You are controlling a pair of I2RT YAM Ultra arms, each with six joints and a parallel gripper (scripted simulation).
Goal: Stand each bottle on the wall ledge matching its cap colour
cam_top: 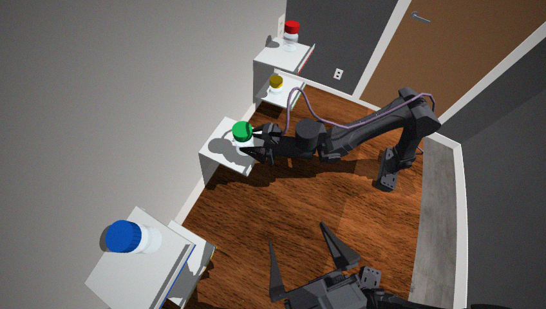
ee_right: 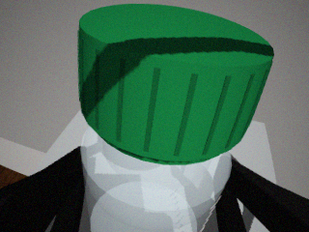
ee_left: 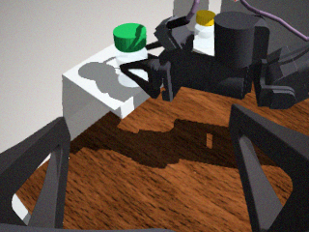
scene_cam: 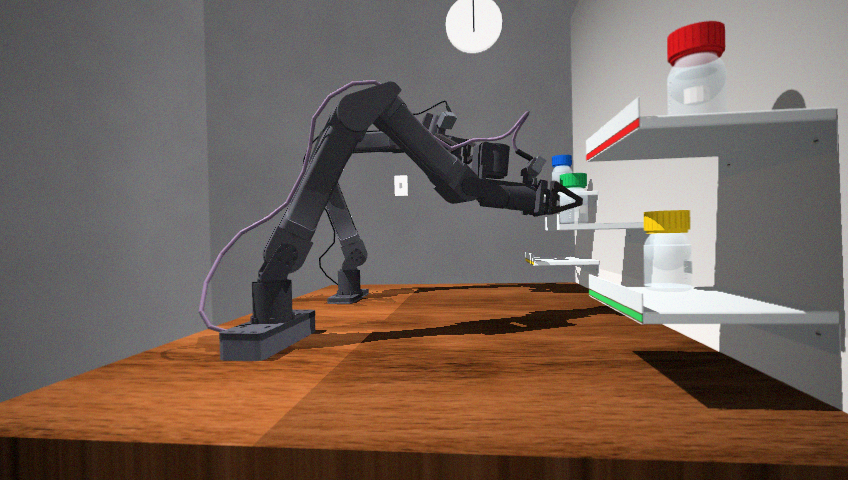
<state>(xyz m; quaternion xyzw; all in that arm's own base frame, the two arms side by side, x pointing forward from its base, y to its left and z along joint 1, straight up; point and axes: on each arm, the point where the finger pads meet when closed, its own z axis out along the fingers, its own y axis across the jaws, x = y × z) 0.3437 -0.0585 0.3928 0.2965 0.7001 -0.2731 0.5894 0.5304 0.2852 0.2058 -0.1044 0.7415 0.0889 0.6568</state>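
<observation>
Right now the yellow-capped bottle is 4 cm ahead of my right hand, 34 cm to the right of it and 9 cm below it. The rest, counted from my right hand: blue-capped bottle 6 cm ahead, 34 cm to the left, 10 cm above; green-capped bottle right at my right hand; wall 15 cm ahead, 1 cm to the right, 21 cm above.
</observation>
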